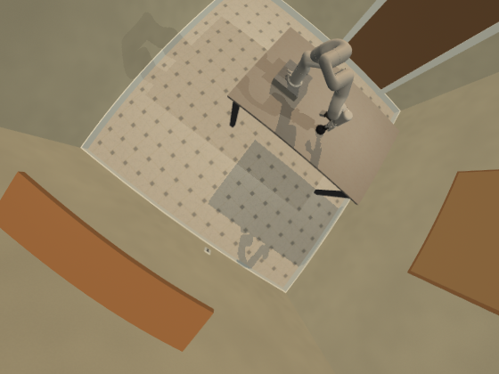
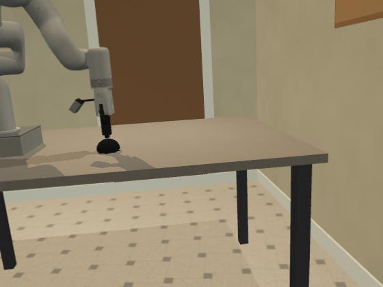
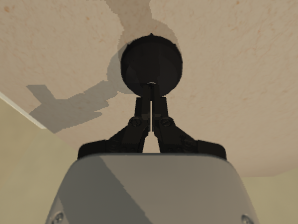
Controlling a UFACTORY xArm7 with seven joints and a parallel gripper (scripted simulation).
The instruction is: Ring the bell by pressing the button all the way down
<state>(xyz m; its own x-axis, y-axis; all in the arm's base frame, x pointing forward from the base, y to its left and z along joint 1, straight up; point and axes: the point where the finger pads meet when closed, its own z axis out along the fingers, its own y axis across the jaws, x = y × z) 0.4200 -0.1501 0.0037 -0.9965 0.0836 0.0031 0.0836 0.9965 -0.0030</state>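
My gripper is now 30 mm above the bell button. The rest, counted from my hand: black dome bell: 40 mm below.
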